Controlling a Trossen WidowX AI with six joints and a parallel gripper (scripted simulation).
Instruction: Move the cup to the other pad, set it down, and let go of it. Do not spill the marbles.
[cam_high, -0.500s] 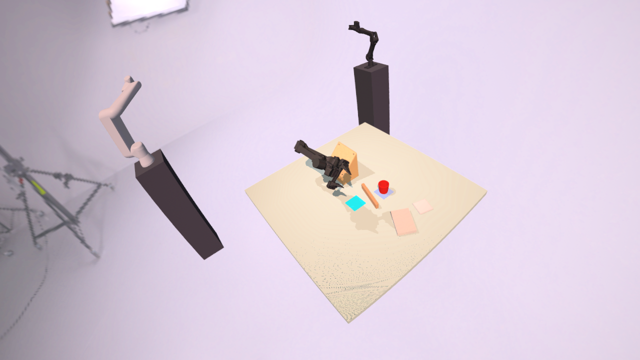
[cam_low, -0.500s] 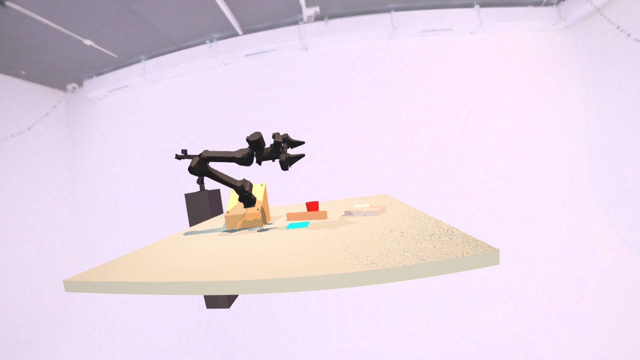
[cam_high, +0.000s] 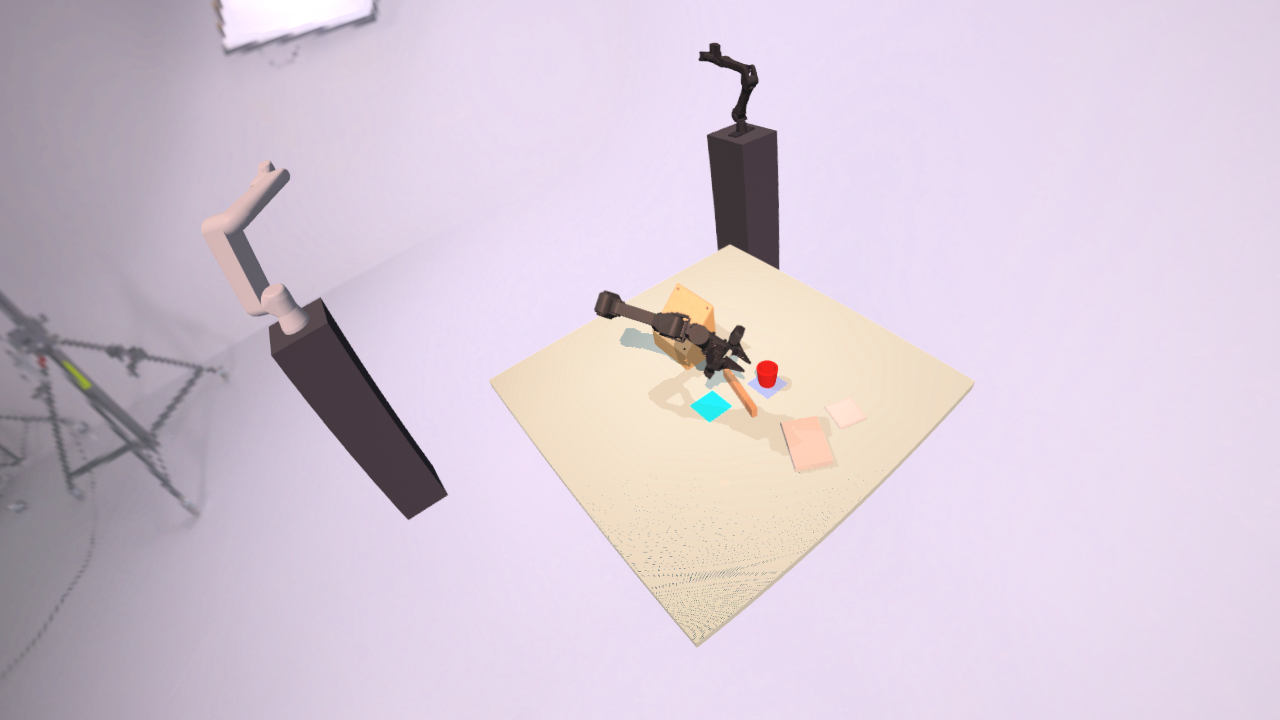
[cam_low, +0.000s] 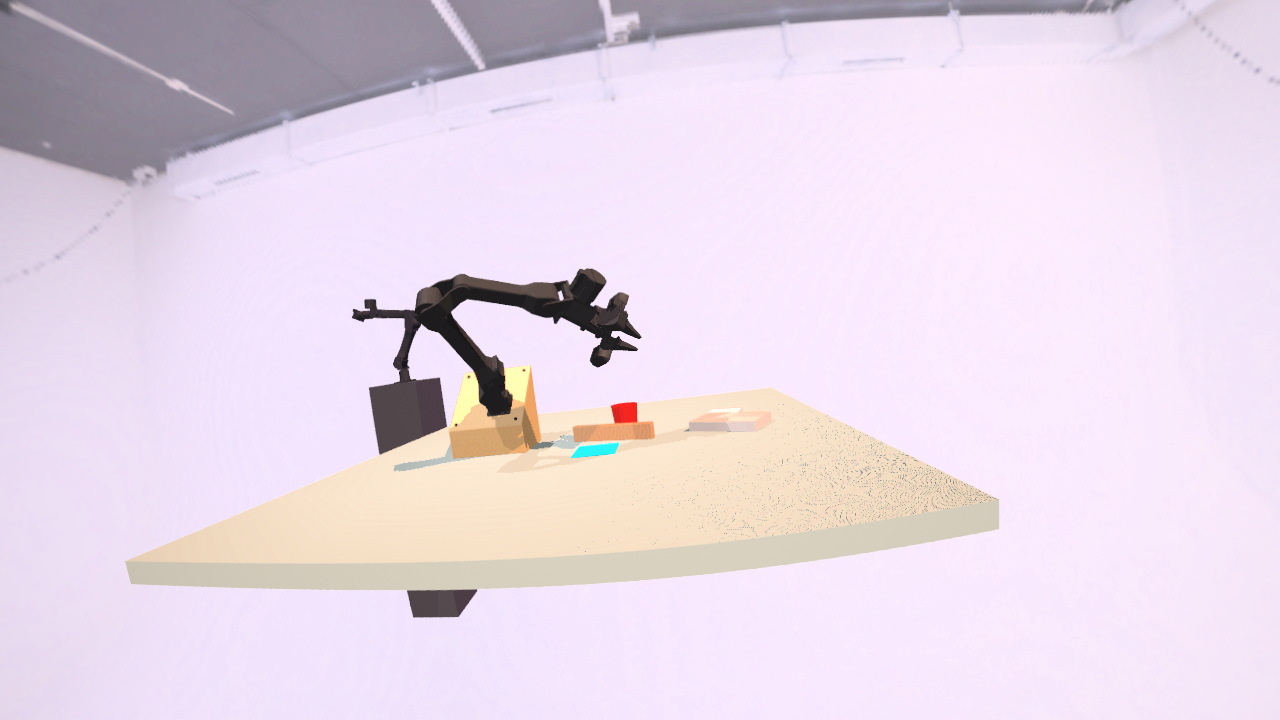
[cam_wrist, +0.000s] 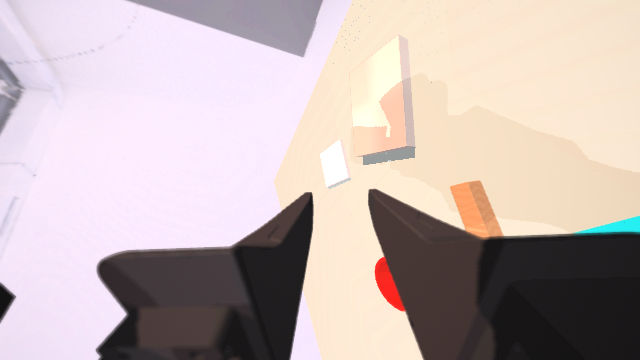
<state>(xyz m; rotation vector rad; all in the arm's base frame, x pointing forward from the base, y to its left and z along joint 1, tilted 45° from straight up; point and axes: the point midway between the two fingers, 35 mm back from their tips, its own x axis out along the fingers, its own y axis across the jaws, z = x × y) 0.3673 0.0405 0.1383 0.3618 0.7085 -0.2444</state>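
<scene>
The red cup is 20 cm below my gripper tip, 16 cm to the left of it and 7 cm behind it. Round my gripper tip: cyan pad 25 cm below, 13 cm behind, 5 cm to the right; then orange wooden bar 23 cm below, 10 cm behind, 5 cm to the left.
</scene>
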